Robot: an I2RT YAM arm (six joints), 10 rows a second.
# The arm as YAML. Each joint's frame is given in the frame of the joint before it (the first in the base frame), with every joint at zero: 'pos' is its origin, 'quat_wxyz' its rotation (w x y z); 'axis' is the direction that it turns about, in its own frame. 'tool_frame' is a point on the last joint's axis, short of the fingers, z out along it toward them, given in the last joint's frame.
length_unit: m
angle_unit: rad
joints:
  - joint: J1
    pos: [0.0, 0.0, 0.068]
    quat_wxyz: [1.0, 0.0, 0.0, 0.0]
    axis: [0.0, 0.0, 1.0]
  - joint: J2
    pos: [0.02, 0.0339, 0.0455]
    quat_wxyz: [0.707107, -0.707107, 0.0, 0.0]
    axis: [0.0, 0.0, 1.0]
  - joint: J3
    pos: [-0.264, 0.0, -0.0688]
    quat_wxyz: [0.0, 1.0, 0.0, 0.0]
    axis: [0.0, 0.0, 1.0]
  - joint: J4
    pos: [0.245, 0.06, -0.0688]
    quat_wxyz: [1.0, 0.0, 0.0, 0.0]
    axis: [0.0, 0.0, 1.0]
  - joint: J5
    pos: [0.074, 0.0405, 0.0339]
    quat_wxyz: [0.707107, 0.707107, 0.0, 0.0]
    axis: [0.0, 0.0, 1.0]
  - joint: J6
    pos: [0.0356, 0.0, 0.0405]
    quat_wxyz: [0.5, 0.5, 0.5, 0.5]
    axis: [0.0, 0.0, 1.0]
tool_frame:
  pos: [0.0, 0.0, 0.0]
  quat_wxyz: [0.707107, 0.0, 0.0, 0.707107]
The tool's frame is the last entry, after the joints.
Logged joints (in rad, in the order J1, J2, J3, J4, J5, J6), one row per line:
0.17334, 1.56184, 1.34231, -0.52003, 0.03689, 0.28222
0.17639, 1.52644, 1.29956, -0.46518, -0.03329, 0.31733
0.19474, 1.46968, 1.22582, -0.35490, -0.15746, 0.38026
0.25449, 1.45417, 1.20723, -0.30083, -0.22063, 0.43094
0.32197, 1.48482, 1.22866, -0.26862, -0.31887, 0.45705
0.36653, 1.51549, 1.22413, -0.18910, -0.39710, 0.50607
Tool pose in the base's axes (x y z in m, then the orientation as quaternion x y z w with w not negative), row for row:
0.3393, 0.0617, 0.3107, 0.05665, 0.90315, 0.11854, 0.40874
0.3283, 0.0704, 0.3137, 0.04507, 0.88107, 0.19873, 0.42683
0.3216, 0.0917, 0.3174, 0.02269, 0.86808, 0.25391, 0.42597
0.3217, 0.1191, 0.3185, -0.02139, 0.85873, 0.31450, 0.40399
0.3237, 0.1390, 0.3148, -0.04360, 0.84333, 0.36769, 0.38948
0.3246, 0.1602, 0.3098, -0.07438, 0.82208, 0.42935, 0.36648
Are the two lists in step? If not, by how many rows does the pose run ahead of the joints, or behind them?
The pose runs 1 row ahead of the joints: the pose in row i belongs to the joints in row i + 1.
